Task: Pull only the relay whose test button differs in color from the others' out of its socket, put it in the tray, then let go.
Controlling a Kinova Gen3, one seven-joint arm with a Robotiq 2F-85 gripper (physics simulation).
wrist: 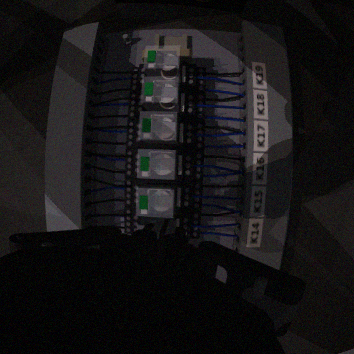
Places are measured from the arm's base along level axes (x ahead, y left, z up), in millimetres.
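Pixels of known places: gripper, fingertip midpoint: (165, 231).
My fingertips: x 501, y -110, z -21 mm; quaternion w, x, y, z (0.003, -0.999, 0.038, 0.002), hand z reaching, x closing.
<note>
Ahead of a thing's pixels: the offset from my fingertips to its top centre. "pt": to the spot under its first point.
Five clear relays stand in a column in their sockets in the wrist view: the relay level with K19 @[dx -11, dy +132, dz +0 mm] (162, 60), the one by K18 @[dx -11, dy +104, dz +0 mm] (160, 93), the one by K17 @[dx -10, dy +76, dz +0 mm] (159, 127), the one by K16 @[dx -10, dy +48, dz +0 mm] (158, 164) and the one by K15 @[dx -10, dy +21, dz +0 mm] (156, 202). Each shows a green button at its left side. The spot level with the K14 label @[pt dx +75, dy -7, dz -26 mm] (254, 233) is mostly hidden behind the gripper, so no button colour shows there. My gripper (165, 231) is dark and shut, with its tips just below the K15 relay in the view. The tray does not show.
Grey wire ducts stand on both sides, the left duct @[dx -103, dy +43, dz -26 mm] (65, 135) and the labelled right duct @[dx +83, dy +45, dz -26 mm] (275, 120). Black and blue wires @[pt dx +43, dy +105, dz -47 mm] (222, 106) run between the sockets and the ducts. A tan block @[pt dx -6, dy +180, dz -65 mm] (175, 44) sits behind the far relay. The view is dark.
</note>
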